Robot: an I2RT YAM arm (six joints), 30 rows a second.
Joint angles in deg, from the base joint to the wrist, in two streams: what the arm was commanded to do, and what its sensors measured. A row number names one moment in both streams.
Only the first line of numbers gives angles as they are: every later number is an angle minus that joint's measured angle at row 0.
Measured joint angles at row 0:
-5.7, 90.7, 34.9, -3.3, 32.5, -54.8
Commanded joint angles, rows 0 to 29:
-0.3, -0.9, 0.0, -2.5, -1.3, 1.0
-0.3, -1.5, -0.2, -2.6, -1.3, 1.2
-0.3, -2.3, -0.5, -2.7, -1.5, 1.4
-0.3, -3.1, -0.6, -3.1, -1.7, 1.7
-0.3, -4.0, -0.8, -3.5, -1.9, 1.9
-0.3, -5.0, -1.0, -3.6, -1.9, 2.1
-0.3, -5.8, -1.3, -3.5, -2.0, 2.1
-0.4, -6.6, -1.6, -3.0, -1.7, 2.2
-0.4, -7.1, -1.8, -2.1, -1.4, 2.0
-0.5, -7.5, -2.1, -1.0, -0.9, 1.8
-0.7, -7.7, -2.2, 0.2, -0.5, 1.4
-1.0, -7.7, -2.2, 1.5, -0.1, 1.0
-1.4, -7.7, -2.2, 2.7, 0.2, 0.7
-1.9, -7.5, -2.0, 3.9, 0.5, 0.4
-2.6, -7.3, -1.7, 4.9, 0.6, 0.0
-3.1, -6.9, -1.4, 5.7, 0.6, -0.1
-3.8, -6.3, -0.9, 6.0, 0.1, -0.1
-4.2, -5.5, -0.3, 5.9, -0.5, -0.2
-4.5, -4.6, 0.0, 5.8, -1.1, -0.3
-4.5, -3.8, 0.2, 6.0, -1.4, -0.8
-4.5, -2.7, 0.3, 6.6, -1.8, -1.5
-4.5, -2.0, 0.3, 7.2, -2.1, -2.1
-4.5, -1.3, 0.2, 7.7, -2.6, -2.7
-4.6, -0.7, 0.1, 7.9, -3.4, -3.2
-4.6, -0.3, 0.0, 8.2, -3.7, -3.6
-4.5, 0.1, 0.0, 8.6, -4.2, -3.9
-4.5, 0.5, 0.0, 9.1, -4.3, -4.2
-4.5, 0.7, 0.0, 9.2, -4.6, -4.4
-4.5, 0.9, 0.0, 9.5, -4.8, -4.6
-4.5, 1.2, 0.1, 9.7, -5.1, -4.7
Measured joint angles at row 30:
-4.5, -1.4, -0.2, 8.6, 0.1, -2.7
